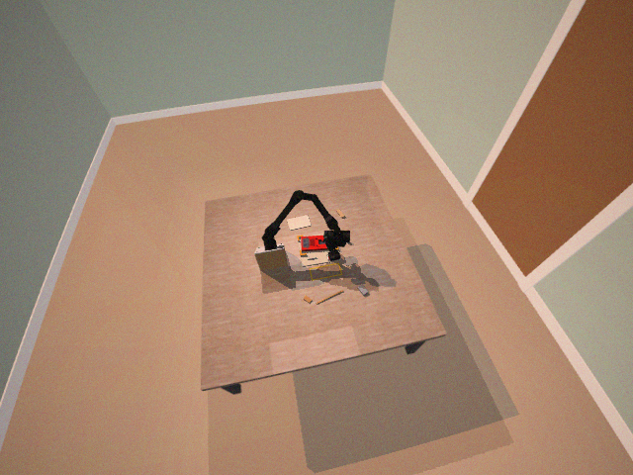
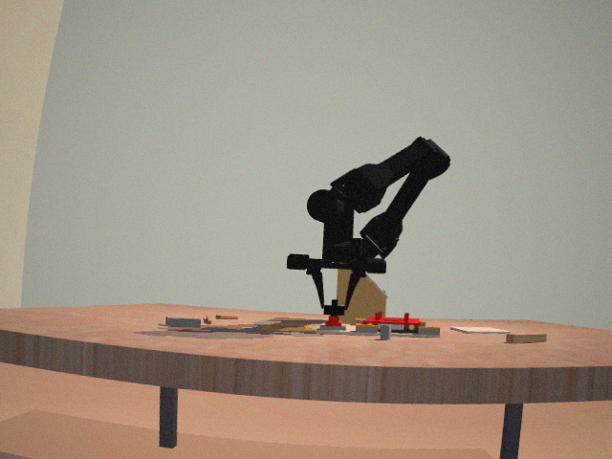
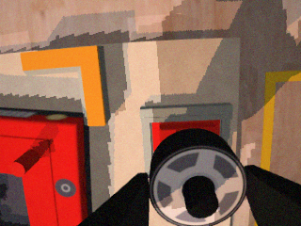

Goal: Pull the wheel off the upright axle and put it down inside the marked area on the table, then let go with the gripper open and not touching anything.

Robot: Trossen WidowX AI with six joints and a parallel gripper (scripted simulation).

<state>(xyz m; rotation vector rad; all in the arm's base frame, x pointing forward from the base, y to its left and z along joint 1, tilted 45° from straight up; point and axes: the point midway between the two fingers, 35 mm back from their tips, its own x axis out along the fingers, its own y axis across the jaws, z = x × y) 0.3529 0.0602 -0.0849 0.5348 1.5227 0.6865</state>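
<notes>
Now: gripper tip right at the black wheel. Also, from my gripper tip: grey block 25 cm to the right, 15 cm ahead, 4 cm below; then orange brick 26 cm to the right, 18 cm behind, 4 cm below; then orange rod 26 cm to the right, 5 cm behind, 4 cm below.
</notes>
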